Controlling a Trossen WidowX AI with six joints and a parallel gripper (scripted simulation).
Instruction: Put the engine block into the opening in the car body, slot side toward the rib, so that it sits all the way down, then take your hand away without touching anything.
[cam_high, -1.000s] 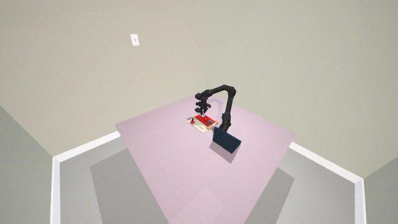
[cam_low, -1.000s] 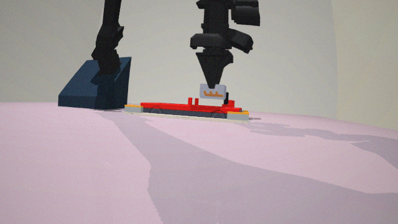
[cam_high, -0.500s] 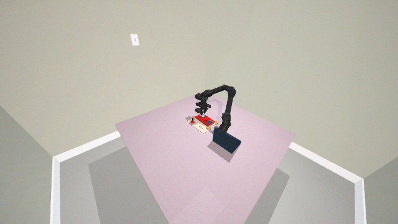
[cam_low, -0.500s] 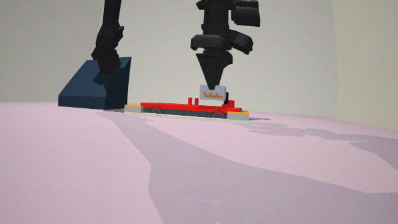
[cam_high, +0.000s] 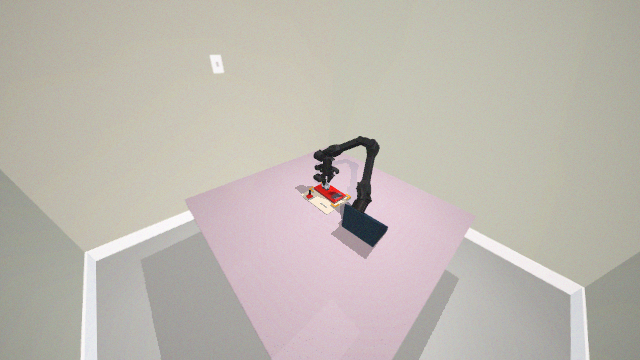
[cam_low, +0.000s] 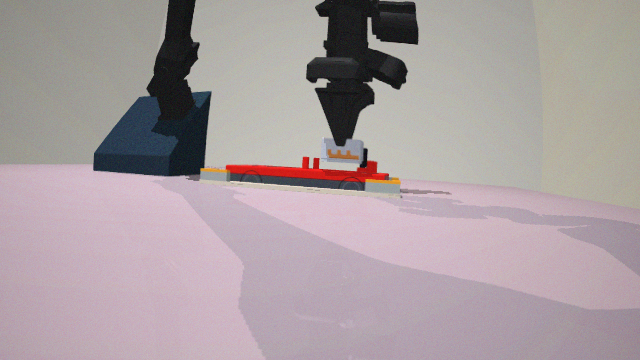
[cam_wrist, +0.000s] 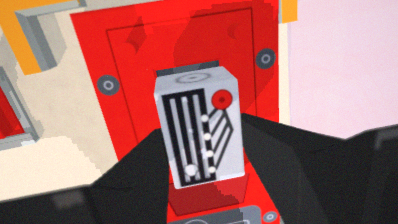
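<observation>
My gripper tip is now 1 cm above the engine block. From my gripper tip the other things lie so: beige plate (4 cm below, 4 cm behind, 3 cm to the left); black peg (13 cm to the left, 2 cm below, 2 cm ahead).
</observation>
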